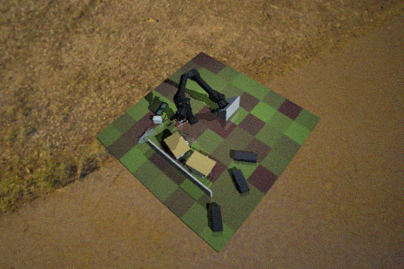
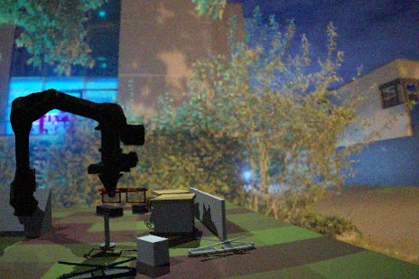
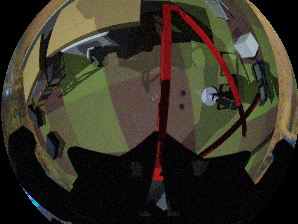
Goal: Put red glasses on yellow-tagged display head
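Now: the short post 110 mm to the right of my gripper tip and 90 mm below it. The rest, counted from my gripper tip: cube 250 mm to the right, 120 mm ahead, 90 mm below; long panel 300 mm ahead, 180 mm to the left, 60 mm below.
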